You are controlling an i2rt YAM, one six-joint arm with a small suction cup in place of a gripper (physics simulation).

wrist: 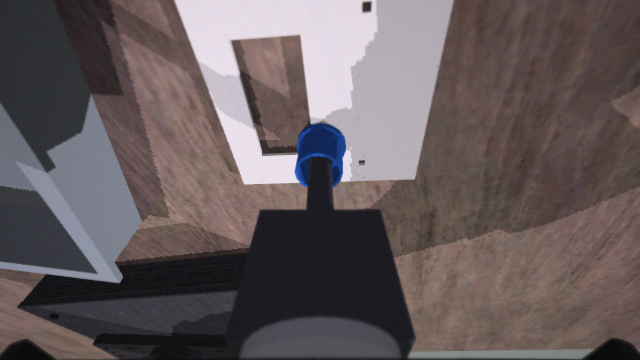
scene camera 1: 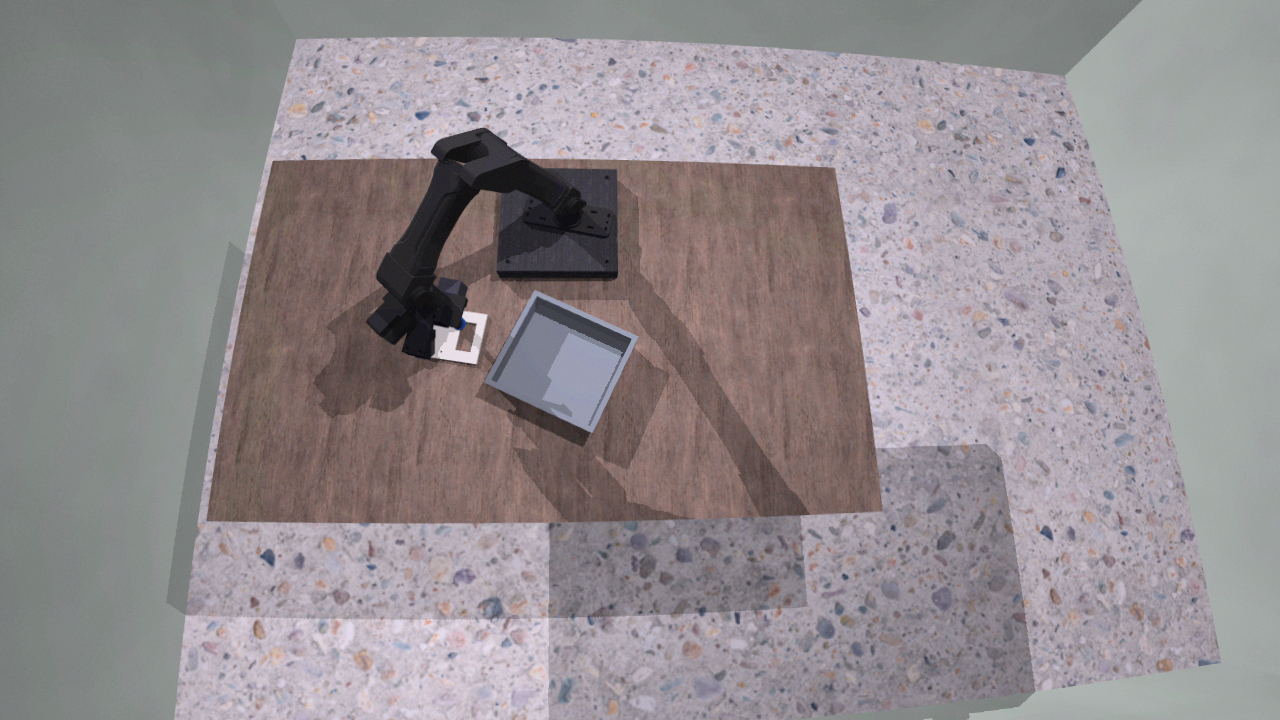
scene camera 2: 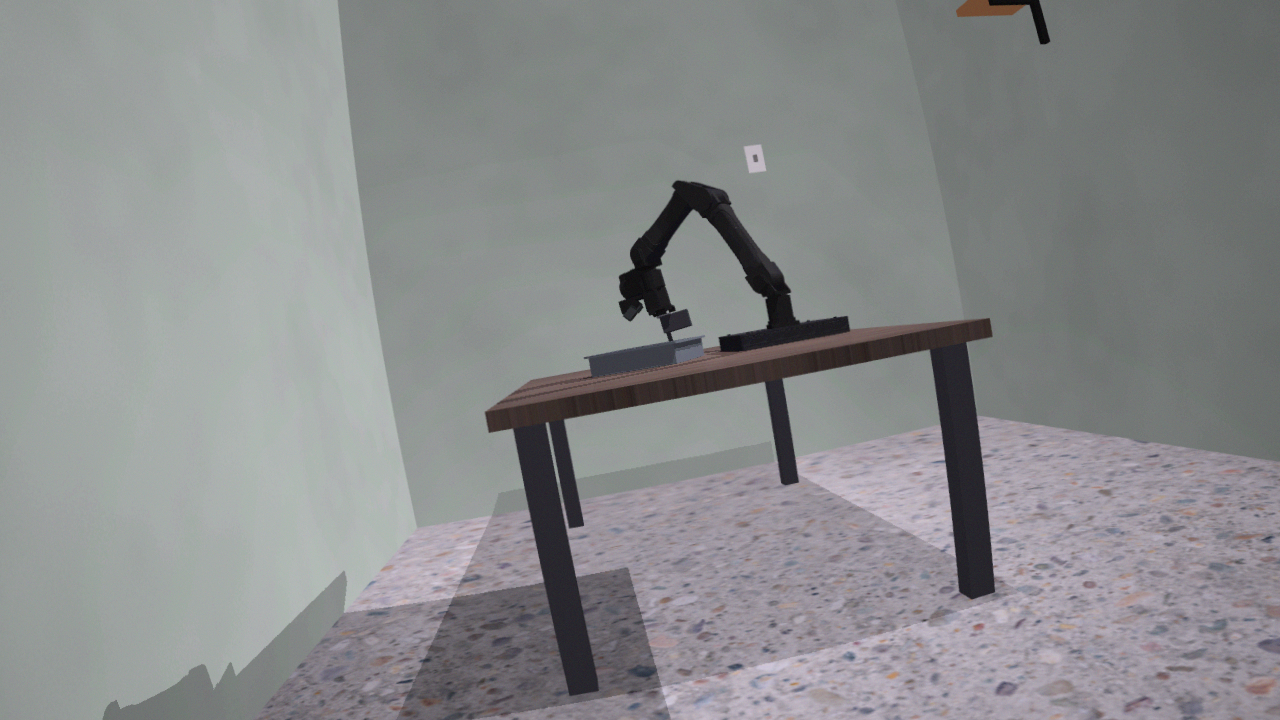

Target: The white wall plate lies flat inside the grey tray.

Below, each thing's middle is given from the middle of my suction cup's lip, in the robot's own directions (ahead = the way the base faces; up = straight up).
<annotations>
The white wall plate (scene camera 1: 446, 339) is 3 cm ahead of my suction cup and 1 cm below it. The rest, counted from my suction cup: grey tray (scene camera 1: 566, 362) (5 cm ahead, 24 cm to the left, 1 cm above).
</annotations>
